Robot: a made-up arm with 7 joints. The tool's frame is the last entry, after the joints.
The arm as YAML. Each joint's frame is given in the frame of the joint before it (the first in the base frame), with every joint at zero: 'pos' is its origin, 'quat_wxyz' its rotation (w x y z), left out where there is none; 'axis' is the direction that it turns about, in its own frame. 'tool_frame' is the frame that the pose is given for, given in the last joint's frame.
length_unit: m
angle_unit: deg
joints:
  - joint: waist
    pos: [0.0, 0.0, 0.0]
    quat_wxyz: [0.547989, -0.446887, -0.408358, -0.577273]
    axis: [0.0, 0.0, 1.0]
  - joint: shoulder
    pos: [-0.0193, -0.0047, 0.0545]
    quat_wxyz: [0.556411, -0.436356, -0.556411, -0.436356]
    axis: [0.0, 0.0, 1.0]
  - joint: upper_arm
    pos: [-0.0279, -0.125, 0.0]
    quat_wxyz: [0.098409, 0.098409, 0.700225, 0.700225]
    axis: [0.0, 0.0, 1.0]
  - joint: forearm
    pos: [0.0, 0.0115, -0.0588]
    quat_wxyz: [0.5, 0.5, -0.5, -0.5]
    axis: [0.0, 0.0, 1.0]
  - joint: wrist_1
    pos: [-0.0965, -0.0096, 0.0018]
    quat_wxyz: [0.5, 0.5, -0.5, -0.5]
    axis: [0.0, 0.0, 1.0]
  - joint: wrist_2
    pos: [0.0, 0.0, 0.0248]
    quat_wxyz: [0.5, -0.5, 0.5, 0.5]
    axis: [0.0, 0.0, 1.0]
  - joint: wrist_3
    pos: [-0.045, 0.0, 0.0]
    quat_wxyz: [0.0, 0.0, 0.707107, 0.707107]
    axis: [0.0, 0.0, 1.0]
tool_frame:
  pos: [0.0, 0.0, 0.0]
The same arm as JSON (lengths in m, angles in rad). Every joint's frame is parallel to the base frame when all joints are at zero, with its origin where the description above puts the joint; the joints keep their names.
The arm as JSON. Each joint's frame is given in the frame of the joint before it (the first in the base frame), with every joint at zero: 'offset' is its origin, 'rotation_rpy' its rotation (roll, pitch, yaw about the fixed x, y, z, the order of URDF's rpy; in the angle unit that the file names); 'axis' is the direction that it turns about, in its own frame. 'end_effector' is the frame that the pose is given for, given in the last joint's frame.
{"length_unit": "m", "angle_unit": "rad", "chain": [
  {"id": "waist", "offset": [0.0, 0.0, 0.0], "rotation_rpy": [0.0, 0.0, 0.0], "axis": [0.068403, 0.961235, 0.26711]},
  {"id": "shoulder", "offset": [-0.001, 0.0579, -0.004], "rotation_rpy": [0.0, 0.0, 0.0], "axis": [0.968889, -0.0002, -0.247497]},
  {"id": "upper_arm", "offset": [-0.0316, 0.0076, -0.1239], "rotation_rpy": [0.0, 0.0, 0.0], "axis": [0.247497, -0.0001, 0.968889]},
  {"id": "forearm", "offset": [-0.0034, 0.0, -0.0598], "rotation_rpy": [0.0, 0.0, 0.0], "axis": [0.0002, 1.0, 0.0]},
  {"id": "wrist_1", "offset": [0.0911, 0.0018, -0.0332], "rotation_rpy": [0.0, 0.0, 0.0], "axis": [0.968889, -0.0002, -0.247497]},
  {"id": "wrist_2", "offset": [0.024, 0.0, -0.0061], "rotation_rpy": [0.0, 0.0, 0.0], "axis": [0.0002, 1.0, 0.0]},
  {"id": "wrist_3", "offset": [0.0436, 0.0, -0.0111], "rotation_rpy": [0.0, 0.0, 0.0], "axis": [0.247497, -0.0001, 0.968889]}
], "end_effector": {"offset": [0.0, 0.0, 0.0], "rotation_rpy": [0.0, 0.2501, -0.0002]}}

